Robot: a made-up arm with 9 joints.
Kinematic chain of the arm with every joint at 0, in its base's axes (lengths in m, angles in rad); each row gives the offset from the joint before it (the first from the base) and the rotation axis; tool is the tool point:
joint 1: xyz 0 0 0.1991 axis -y
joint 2: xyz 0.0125 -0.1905 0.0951 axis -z
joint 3: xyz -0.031 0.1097 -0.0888 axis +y
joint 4: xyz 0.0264 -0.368 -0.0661 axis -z
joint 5: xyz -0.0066 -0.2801 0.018 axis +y
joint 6: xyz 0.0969 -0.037 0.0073 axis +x
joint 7: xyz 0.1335 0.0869 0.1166 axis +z
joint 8: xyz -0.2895 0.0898 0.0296 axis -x
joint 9: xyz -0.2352 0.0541 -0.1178 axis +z
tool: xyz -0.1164 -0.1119 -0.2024
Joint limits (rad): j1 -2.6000..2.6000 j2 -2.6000..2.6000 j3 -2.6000..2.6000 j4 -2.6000..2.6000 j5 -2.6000..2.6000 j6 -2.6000..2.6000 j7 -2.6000..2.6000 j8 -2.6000..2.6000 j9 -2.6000..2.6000
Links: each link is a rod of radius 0.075 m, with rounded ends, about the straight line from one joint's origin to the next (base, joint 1, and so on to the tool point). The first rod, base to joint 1, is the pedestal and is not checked.
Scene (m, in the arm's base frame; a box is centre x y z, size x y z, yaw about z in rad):
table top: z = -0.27
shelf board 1: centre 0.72 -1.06 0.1 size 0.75 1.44 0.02 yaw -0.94
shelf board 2: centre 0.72 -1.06 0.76 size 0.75 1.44 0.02 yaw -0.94
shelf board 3: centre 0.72 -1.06 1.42 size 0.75 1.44 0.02 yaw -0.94
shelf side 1: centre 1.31 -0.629 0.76 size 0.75 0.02 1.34 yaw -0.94
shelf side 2: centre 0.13 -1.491 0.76 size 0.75 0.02 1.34 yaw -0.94
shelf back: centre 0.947 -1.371 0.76 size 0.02 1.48 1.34 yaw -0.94
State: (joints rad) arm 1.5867 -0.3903 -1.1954 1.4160 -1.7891 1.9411 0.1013 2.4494 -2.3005
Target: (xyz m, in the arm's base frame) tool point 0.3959 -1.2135 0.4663
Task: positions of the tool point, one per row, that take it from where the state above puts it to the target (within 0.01 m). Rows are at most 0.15 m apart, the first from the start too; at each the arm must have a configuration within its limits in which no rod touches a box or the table.
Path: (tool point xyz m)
1: 0.4022 -0.9413 0.5321
2: 0.3954 -1.0813 0.5116
3: 0.3959 -1.2135 0.4663

